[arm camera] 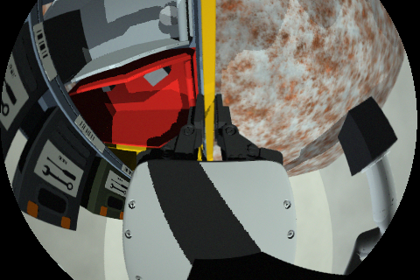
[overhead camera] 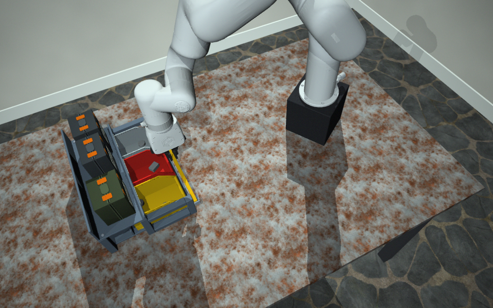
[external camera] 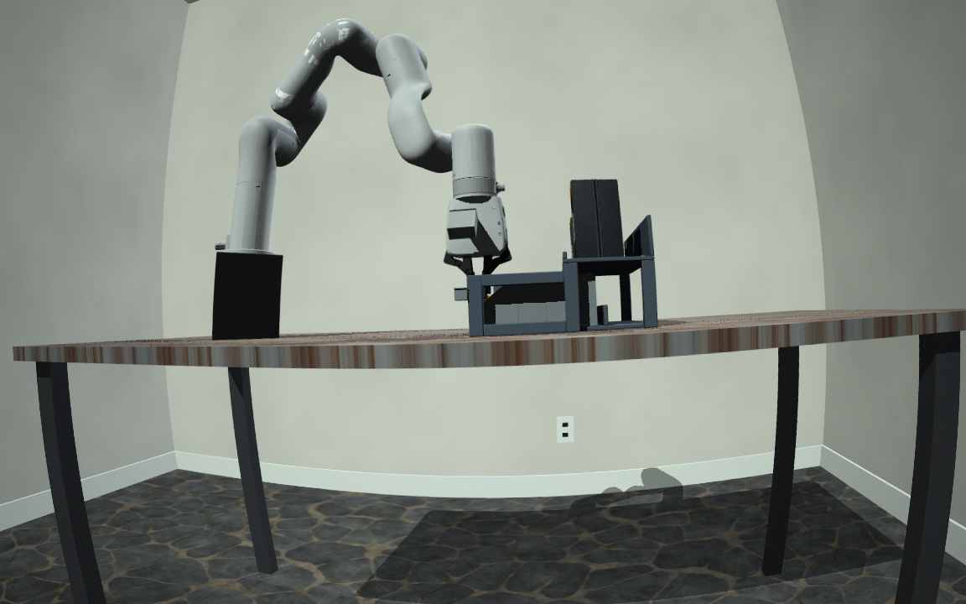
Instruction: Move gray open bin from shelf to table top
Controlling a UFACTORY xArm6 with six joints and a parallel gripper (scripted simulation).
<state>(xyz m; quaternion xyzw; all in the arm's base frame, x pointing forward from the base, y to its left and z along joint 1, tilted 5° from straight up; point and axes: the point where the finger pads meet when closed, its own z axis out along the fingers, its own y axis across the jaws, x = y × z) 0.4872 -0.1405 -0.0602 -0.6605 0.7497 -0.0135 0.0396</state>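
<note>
The red bin lies 10 cm ahead of my hand, 3 cm below it and 1 cm to the right of it. Also, from my hand: yellow bin: 12 cm ahead, 10 cm to the left, 3 cm below; gray open bin: 12 cm to the right, 9 cm ahead, 3 cm below; yellow strip: 2 cm below.
</note>
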